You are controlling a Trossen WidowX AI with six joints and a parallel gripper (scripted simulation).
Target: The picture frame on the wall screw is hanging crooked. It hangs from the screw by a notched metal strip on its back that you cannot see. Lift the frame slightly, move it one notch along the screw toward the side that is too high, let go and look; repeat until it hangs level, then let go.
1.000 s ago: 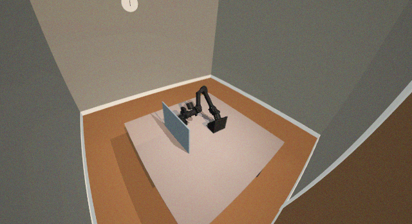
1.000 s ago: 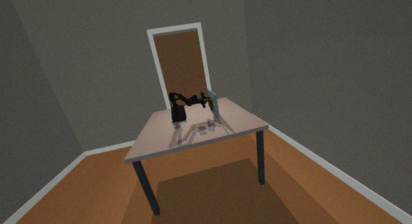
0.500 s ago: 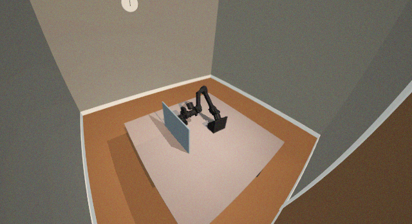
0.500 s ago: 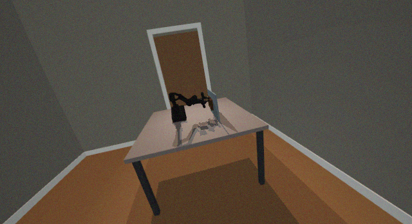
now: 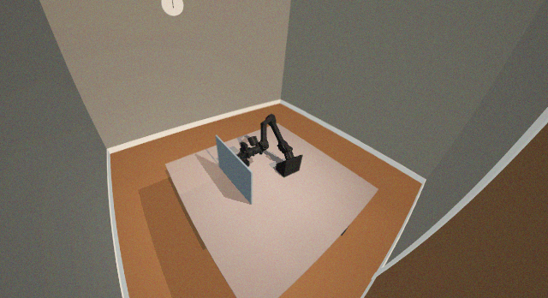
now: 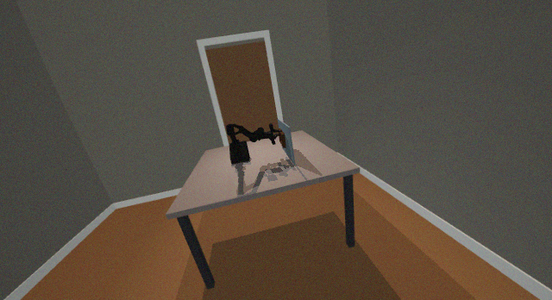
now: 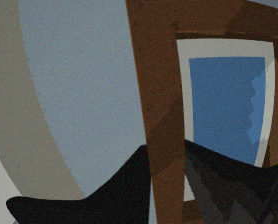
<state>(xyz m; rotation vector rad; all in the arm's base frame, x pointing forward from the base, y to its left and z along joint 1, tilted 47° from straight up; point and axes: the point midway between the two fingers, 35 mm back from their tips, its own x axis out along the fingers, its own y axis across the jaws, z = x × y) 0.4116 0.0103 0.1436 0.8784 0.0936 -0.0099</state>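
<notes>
The picture frame is 10 mm to the left of my gripper tip and 50 mm below it. The rest, counted from my gripper tip: wall panel: 20 mm ahead, 10 mm to the left, 70 mm below.
</notes>
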